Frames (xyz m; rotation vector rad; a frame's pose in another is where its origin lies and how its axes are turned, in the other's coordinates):
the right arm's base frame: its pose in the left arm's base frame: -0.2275 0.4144 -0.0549 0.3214 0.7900 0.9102
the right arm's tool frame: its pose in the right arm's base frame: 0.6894 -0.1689 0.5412 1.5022 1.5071 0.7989
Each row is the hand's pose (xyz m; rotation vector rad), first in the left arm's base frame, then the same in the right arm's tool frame.
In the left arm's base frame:
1: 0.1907 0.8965 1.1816 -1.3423 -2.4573 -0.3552
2: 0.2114 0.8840 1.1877 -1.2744 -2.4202 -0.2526
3: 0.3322 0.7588 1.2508 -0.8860 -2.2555 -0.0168
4: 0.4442 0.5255 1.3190 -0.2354 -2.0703 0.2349
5: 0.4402 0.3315 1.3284 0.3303 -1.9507 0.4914
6: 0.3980 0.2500 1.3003 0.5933 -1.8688 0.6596
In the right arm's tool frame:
1: 0.7609 0.3060 -1.0449 0.3486 -0.1000 0.1640
2: 0.7424 0.3187 -1.0559 0.4450 -0.0566 0.1661
3: 0.6132 0.3795 -1.1736 0.7596 0.2128 0.0820
4: 0.4231 0.3847 -1.3620 1.1621 0.5667 -0.2277
5: 0.3065 0.2940 -1.4882 1.5008 0.7254 -0.6187
6: 0.2695 0.2109 -1.5187 1.6909 0.7517 -0.8195

